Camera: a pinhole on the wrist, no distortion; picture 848 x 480 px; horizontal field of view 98.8 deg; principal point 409.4 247.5 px. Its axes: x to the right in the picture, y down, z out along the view. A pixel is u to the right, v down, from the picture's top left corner.
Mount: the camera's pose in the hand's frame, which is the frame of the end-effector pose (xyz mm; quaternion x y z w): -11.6 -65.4 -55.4 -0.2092 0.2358 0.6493 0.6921
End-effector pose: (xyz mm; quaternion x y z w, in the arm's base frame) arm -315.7 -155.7 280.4 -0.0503 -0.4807 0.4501 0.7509
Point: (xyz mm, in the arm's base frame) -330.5 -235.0 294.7
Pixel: 226.2 409.2
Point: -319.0 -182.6 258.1
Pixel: 481.4 376.3
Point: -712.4 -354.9 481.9
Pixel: 223.1 295.7
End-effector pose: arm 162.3 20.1 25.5 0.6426 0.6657 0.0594 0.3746
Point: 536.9 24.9 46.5
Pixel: 540.0 233.9
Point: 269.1 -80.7 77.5
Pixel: 515.7 444.8
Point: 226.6 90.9 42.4
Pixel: 645.8 65.3
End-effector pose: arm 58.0 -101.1 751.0 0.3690 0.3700 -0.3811 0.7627
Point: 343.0 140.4 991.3
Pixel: 821.9 451.8
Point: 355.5 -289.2 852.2
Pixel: 419.1 173.9
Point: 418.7 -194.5 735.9
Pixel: 534.9 77.3
